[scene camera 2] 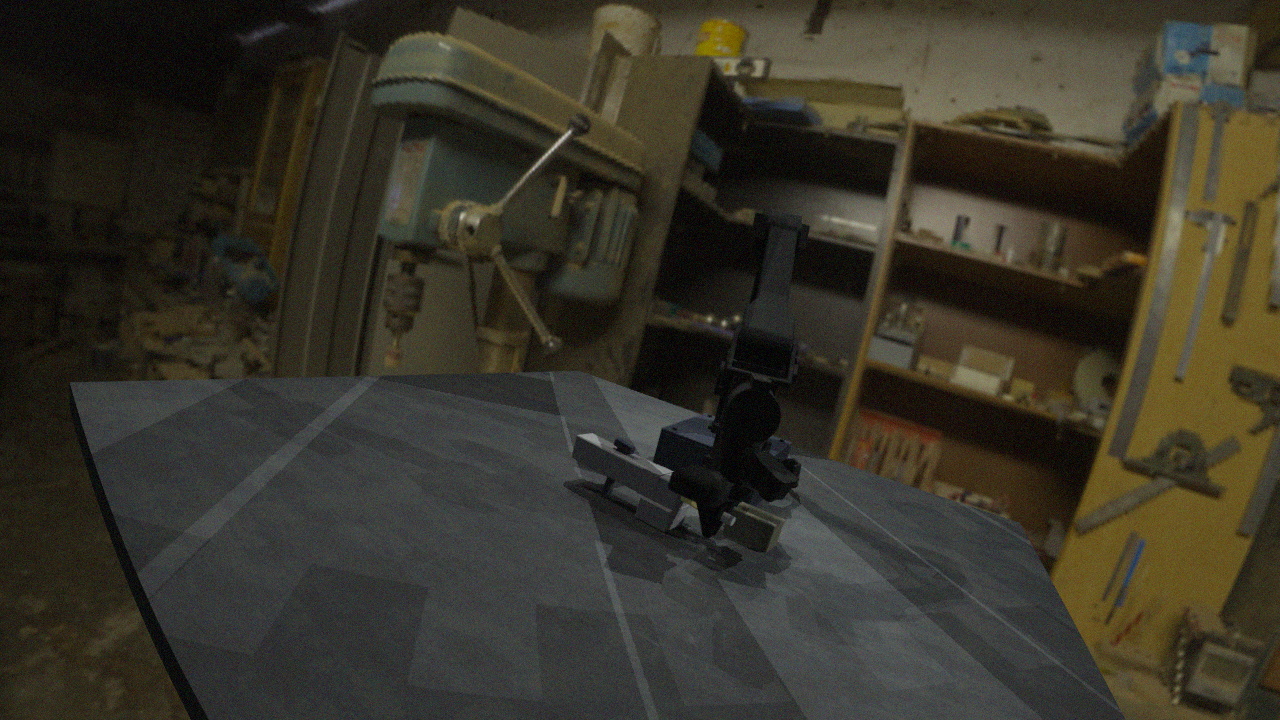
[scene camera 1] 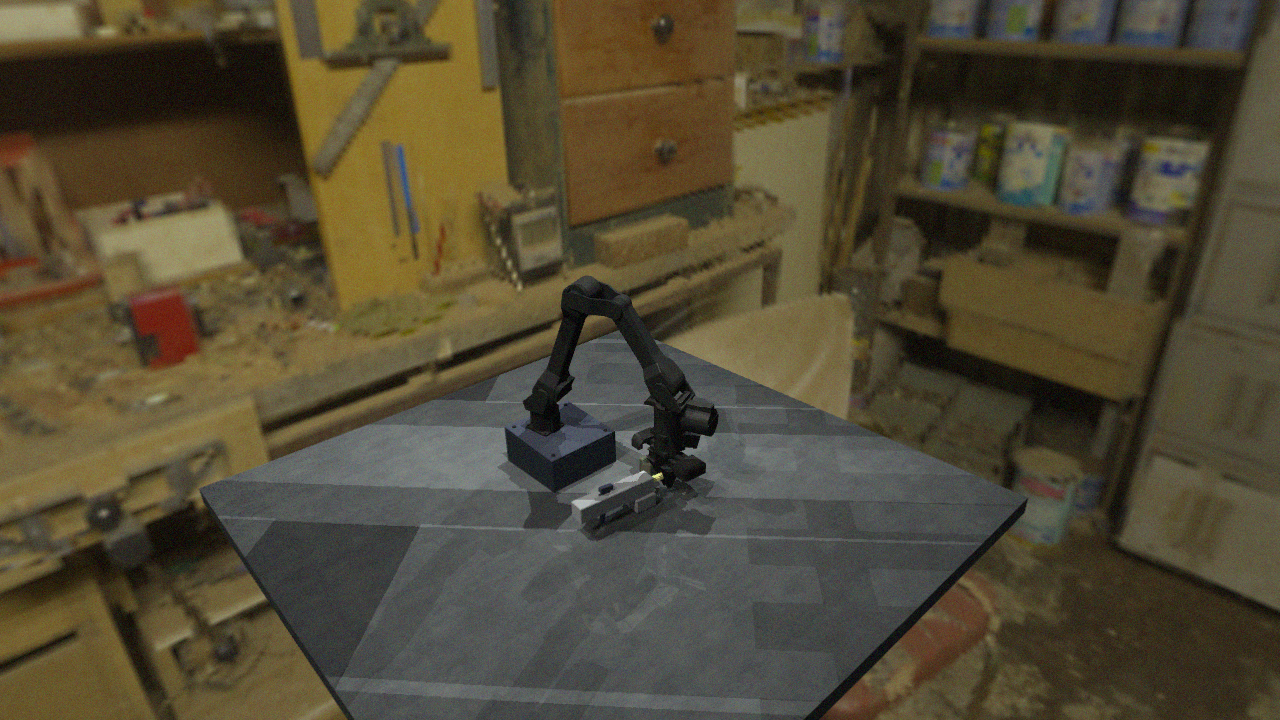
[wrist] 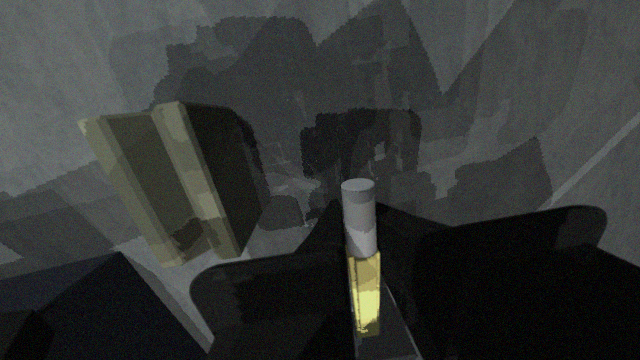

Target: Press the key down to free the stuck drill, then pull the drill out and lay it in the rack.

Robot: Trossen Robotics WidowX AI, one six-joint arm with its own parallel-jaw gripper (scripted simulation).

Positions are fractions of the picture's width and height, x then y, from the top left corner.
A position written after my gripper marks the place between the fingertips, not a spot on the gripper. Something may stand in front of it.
Observation:
I see my gripper (scene camera 2: 0.55, 0.74), a drill (wrist: 0.56, 0.54) and a rack (scene camera 2: 0.59, 0.73).
My gripper shows as well in the wrist view (wrist: 0.54, 0.57). The rack shows as well in the wrist view (wrist: 0.28, 0.48).

